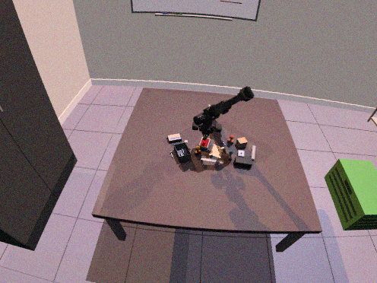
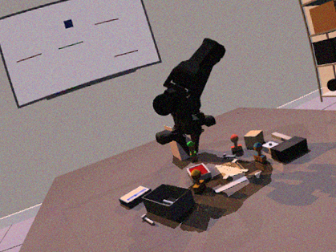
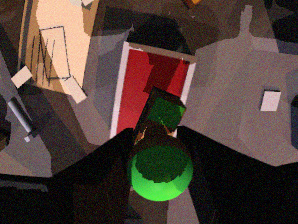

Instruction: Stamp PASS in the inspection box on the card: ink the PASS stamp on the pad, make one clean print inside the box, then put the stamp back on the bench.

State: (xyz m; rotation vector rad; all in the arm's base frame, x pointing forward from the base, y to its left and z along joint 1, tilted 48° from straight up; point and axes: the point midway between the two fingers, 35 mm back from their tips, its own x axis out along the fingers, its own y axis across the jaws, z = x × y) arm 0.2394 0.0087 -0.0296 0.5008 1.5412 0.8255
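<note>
Right now my gripper tip is 70 mm above the red ink pad. The rest, counted from my gripper tip: yellow-knobbed stamp 100 mm ahead, 30 mm to the right, 50 mm below; cream card 50 mm ahead, 90 mm to the left, 80 mm below; green-knobbed stamp right at my gripper tip.
</note>
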